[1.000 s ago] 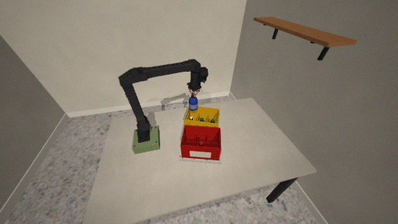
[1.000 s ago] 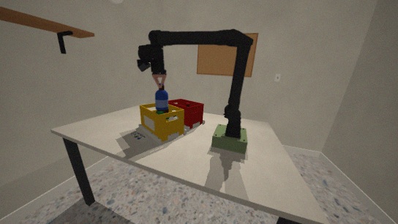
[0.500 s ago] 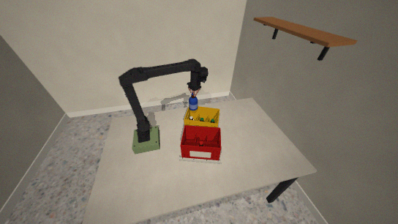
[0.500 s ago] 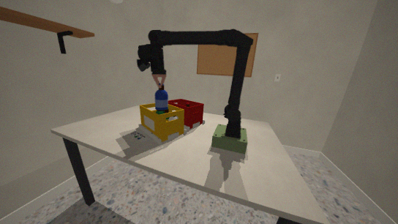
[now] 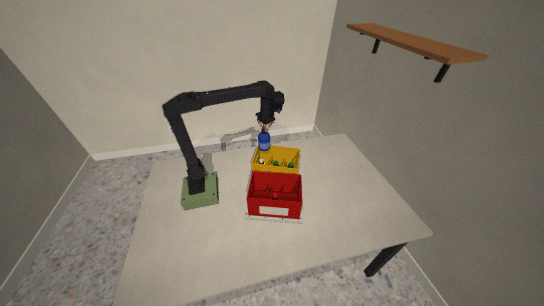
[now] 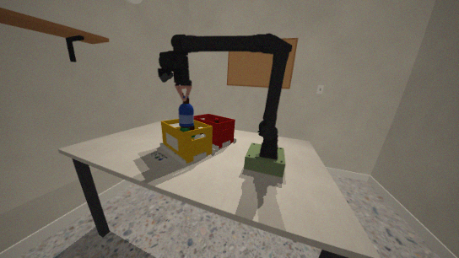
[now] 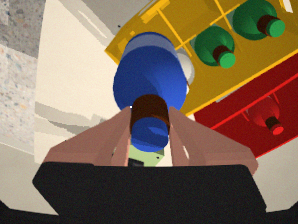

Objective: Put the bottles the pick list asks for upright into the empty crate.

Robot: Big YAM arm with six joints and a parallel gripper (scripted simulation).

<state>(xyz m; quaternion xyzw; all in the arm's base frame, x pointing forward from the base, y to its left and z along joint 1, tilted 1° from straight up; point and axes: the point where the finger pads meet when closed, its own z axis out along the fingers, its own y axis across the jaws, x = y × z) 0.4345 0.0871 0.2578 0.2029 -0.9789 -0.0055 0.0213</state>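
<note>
My gripper is now 60 mm above the blue-label bottle. From my hand the other things lie so: white-labelled bottle 40 mm behind, 80 mm to the right, 240 mm below; then green-labelled bottle 40 mm ahead, 120 mm to the right, 240 mm below; then yellow crate 50 mm ahead, 80 mm to the right, 240 mm below.
</note>
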